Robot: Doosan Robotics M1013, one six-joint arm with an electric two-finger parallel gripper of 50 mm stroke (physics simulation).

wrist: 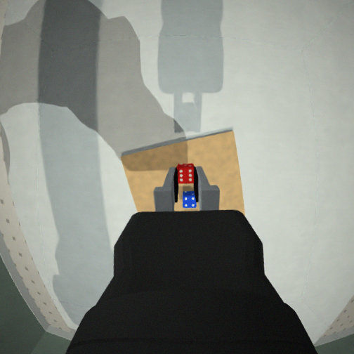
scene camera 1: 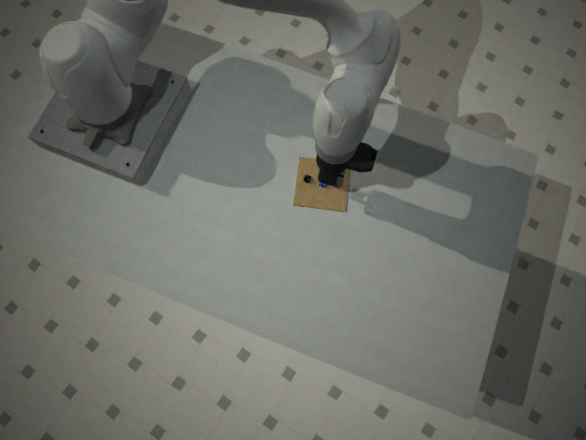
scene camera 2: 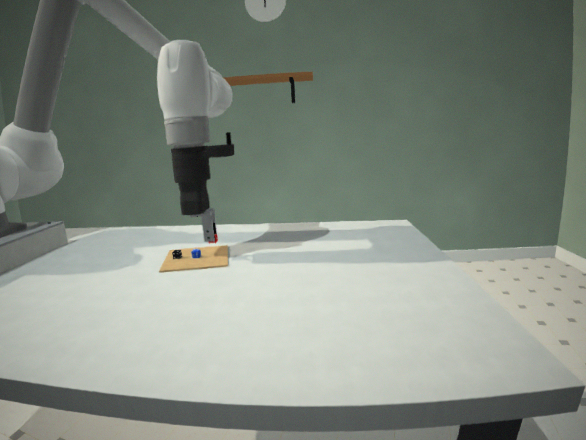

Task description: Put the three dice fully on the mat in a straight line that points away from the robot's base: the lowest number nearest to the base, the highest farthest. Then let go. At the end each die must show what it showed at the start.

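Places are measured from the arm's base along level axes (x right, y ahead, z up), in centimetres.
Pixels of known places: gripper, between the fingertips: [scene camera 1: 337, 182] [scene camera 2: 210, 239]; arm's base, origin of its link: [scene camera 1: 110, 109].
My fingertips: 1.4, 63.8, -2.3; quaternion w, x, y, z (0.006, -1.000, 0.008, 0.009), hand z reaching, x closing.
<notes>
Ahead of a thing's pixels: the offset from my fingertips to its top centre, as dx, dy, dz. Level surfaces: height alone.
The wooden-coloured mat {+0.0, -3.8, -3.8} [scene camera 1: 320, 201] [scene camera 2: 215, 262] [wrist: 225, 165] lies on the table. A black die {+0.2, -8.0, -2.2} [scene camera 1: 307, 179] [scene camera 2: 177, 254] sits on its part nearest the base; its number is too small to read, and the gripper's body hides it in the wrist view. A blue die {+0.3, -3.6, -2.2} [scene camera 1: 322, 185] [scene camera 2: 196, 254] [wrist: 189, 199] sits on the mat farther from the base and shows four pips. My gripper [scene camera 2: 211, 239] [wrist: 185, 177] is shut on the red die {+0.0, +0.5, +1.0} [scene camera 2: 215, 239] [wrist: 186, 174], which shows six pips towards the wrist camera. It holds it above the mat, beyond the blue die.
The robot's base plate [scene camera 1: 160, 107] stands at the upper left in scene camera 1. The pale table {dz -4.2} [scene camera 1: 250, 250] [scene camera 2: 320, 320] surrounds the mat. Shadows of the arm fall across the table and part of the mat. A wooden rail [scene camera 2: 270, 78] is on the back wall.
</notes>
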